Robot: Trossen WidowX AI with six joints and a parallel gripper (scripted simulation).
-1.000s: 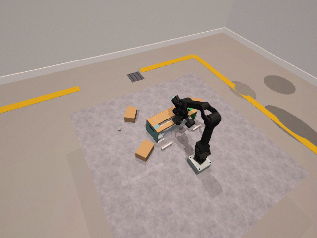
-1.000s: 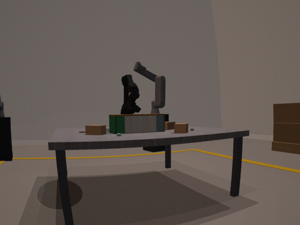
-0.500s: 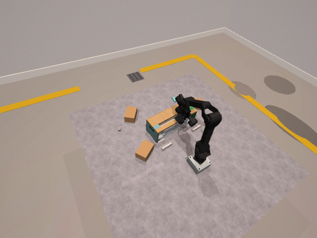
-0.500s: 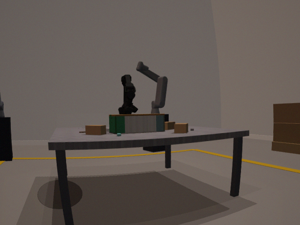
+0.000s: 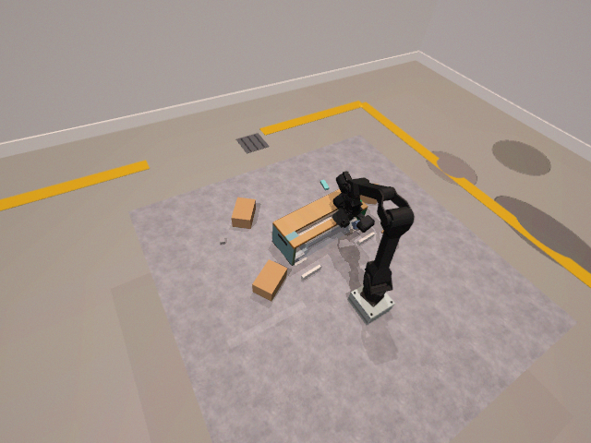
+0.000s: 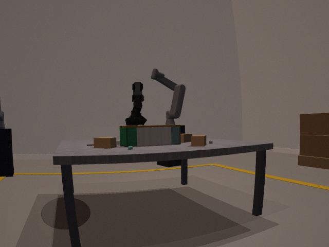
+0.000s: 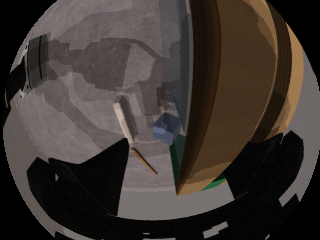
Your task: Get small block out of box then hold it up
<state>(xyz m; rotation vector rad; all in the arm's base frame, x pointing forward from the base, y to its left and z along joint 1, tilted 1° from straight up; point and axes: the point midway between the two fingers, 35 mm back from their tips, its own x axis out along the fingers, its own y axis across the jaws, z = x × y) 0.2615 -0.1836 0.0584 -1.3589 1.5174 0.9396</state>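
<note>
The small blue block is 50 mm below my gripper tip and 40 mm to the right of it. From my gripper tip the other things lie so: grey piece (450 mm to the left, 310 mm ahead, 80 mm below); teal piece (280 mm ahead, 130 mm to the right, 80 mm below); box (110 mm to the left, 50 mm ahead, 20 mm below).
</note>
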